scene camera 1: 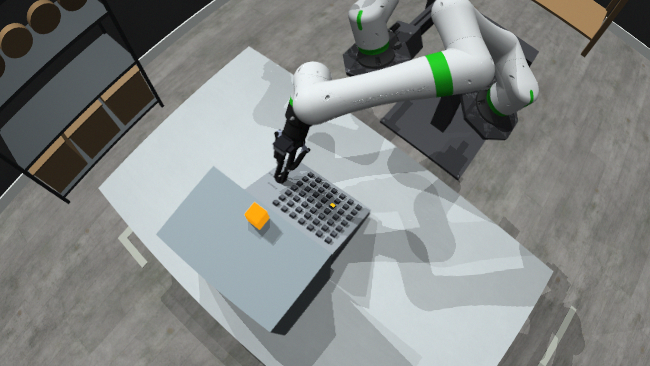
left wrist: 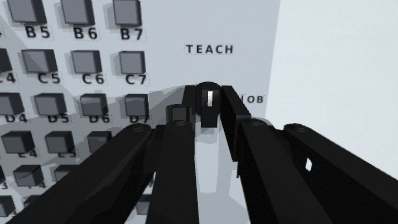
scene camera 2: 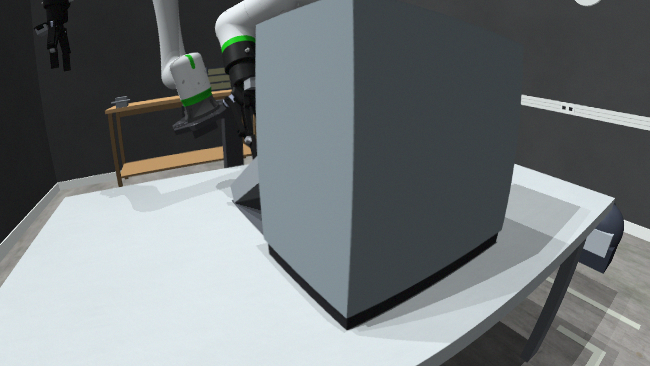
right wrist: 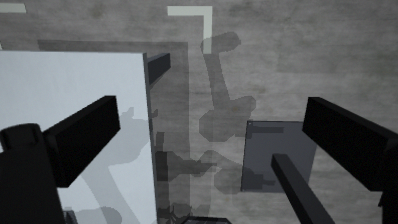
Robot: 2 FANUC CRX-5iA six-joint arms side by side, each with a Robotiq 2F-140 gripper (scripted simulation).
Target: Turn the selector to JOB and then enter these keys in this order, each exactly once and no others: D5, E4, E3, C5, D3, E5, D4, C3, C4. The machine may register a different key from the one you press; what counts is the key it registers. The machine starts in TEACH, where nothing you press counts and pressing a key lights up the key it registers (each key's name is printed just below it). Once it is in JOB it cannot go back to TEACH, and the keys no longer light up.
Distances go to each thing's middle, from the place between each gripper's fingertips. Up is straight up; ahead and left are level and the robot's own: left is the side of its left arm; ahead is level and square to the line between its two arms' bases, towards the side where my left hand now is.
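Black selector knob [left wrist: 207, 94]: 2 cm below my left hand, 2 cm ahead of it. Counted from the same left hand, the sloped key panel [scene camera 1: 266, 189] is 10 cm to the left, 6 cm ahead and 7 cm below, and key C5 [left wrist: 36, 60] is 12 cm to the left, 7 cm ahead and 1 cm below.
My right gripper [scene camera 2: 61, 69] is 310 mm above the black selector knob, 440 mm to the right of it and 730 mm short of it. Relative to my right hand, the sloped key panel is 550 mm to the left, 770 mm ahead and 360 mm below; key C5 is 560 mm to the left of that hand, 780 mm ahead of it and 310 mm below it.
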